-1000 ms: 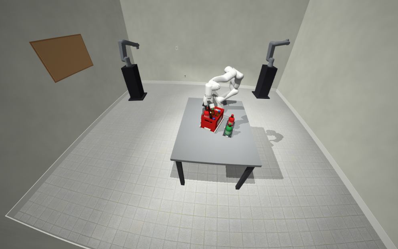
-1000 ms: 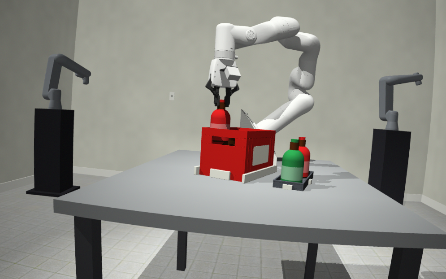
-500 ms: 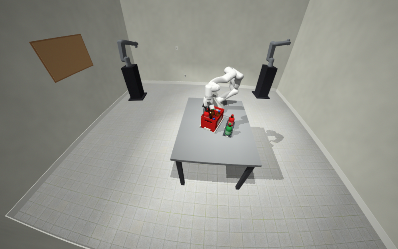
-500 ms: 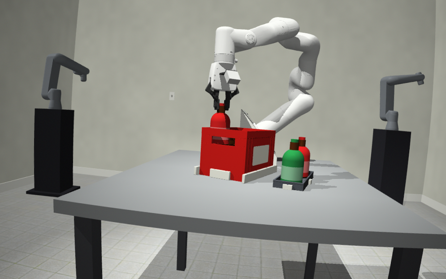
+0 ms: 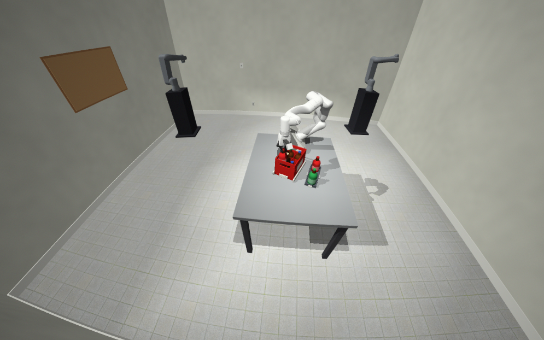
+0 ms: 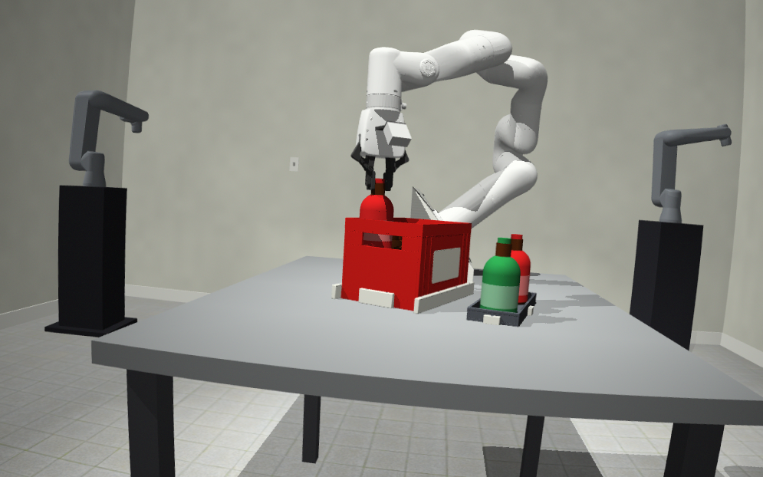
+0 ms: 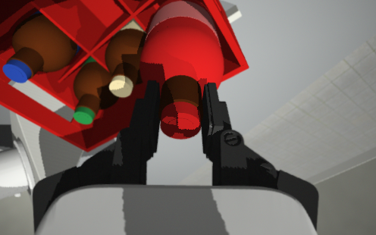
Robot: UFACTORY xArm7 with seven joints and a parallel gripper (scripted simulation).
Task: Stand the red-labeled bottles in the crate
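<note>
Right now my hand is 170 mm above the brown bottle, 80 mm past it and 50 mm to the right of it. The rest, counted from my hand: red-labeled bottle (320 mm to the left, 170 mm below, 30 mm behind); red crate (170 mm below, 80 mm to the left, 60 mm behind); green bottle (250 mm to the left, 170 mm below, 140 mm ahead).
</note>
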